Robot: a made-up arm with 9 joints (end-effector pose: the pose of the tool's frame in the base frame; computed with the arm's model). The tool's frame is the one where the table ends.
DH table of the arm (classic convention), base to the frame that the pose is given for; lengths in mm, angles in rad. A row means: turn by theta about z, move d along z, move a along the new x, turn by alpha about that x. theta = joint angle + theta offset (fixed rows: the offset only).
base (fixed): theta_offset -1.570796, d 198, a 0, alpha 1.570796
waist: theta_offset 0, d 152, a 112, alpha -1.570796
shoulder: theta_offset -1.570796, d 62, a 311, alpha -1.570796
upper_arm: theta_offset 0.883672, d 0, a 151.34, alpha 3.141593
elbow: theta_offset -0.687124, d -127, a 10, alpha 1.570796
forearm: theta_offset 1.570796, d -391, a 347, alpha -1.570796
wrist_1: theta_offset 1.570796, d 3, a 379, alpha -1.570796
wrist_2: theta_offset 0, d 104, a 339, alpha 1.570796
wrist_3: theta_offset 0, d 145, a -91, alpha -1.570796
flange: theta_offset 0, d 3, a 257, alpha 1.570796
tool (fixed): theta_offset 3.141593, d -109, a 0, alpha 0
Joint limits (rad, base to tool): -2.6..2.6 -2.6..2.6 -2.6..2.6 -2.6..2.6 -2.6..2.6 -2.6..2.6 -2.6..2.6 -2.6..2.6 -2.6..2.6
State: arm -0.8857 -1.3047 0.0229 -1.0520 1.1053 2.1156 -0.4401 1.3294 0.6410
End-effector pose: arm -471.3 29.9 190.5 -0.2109 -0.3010 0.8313 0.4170
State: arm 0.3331 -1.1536 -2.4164 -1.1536 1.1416 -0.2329 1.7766 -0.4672 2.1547
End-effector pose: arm -333.2 591.8 1069.0 0.8937 0.2677 0.3163 0.1720
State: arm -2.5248 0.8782 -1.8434 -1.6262 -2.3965 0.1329 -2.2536 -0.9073 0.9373
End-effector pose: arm -832.5 834.1 -334.5 -0.2998 0.3510 -0.2928 0.8374
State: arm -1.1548 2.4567 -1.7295 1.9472 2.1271 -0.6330 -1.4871 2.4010 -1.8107
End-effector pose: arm 284.2 187.2 483.8 0.2606 0.4329 0.7049 0.4979
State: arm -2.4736 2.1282 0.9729 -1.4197 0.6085 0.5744 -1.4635 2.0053 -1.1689
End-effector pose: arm 149.9 518.0 507.0 -0.3468 -0.5400 -0.5663 0.5170
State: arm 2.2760 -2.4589 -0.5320 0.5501 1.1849 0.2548 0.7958 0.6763 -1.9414
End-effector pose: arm 453.6 453.5 -1019.8 -0.1037 -0.4382 -0.1452 0.8810
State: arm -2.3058 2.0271 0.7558 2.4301 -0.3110 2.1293 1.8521 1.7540 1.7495
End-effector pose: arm 231.3 152.4 -497.9 -0.4800 -0.3767 -0.0354 0.7915
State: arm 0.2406 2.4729 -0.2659 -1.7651 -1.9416 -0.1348 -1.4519 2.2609 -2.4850
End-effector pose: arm -386.0 -308.0 -239.9 -0.9479 0.1748 0.2662 0.0115
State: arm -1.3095 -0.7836 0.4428 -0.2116 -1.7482 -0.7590 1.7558 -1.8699 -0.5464
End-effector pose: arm -898.7 986.5 -241.6 0.0061 -0.6933 -0.5181 0.5008
